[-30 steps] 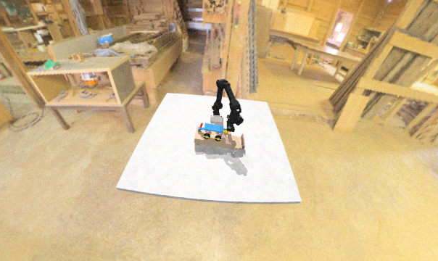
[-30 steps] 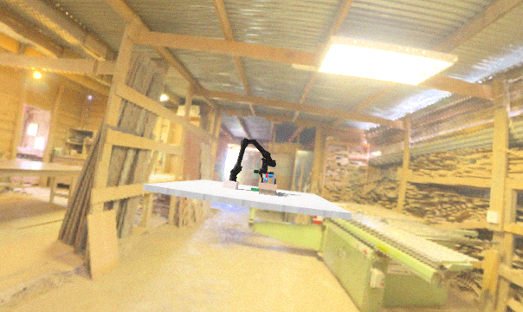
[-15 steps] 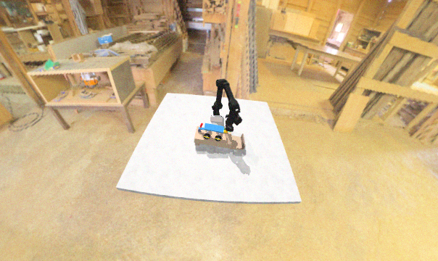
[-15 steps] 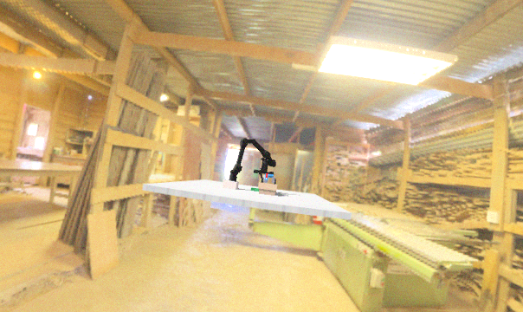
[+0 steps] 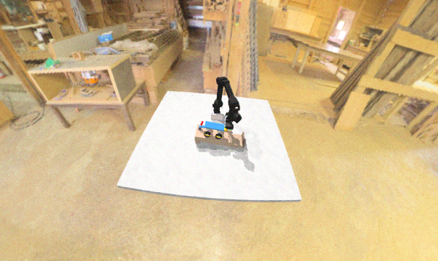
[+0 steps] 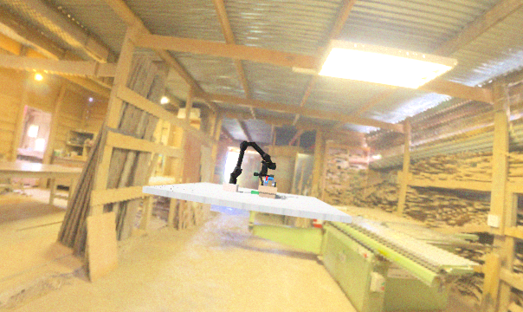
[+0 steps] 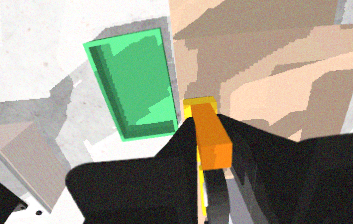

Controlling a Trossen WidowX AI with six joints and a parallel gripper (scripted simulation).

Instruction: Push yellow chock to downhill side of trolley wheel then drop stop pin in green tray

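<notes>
Now: gripper tip 20 mm to the left of the yellow chock and 10 mm above it. From my gripper tip the other things lie so: ramp (50 mm ahead, 120 mm to the right, 40 mm below); blue trolley (40 mm ahead, 120 mm to the right, 20 mm above); green tray (60 mm behind, 100 mm below).
</notes>
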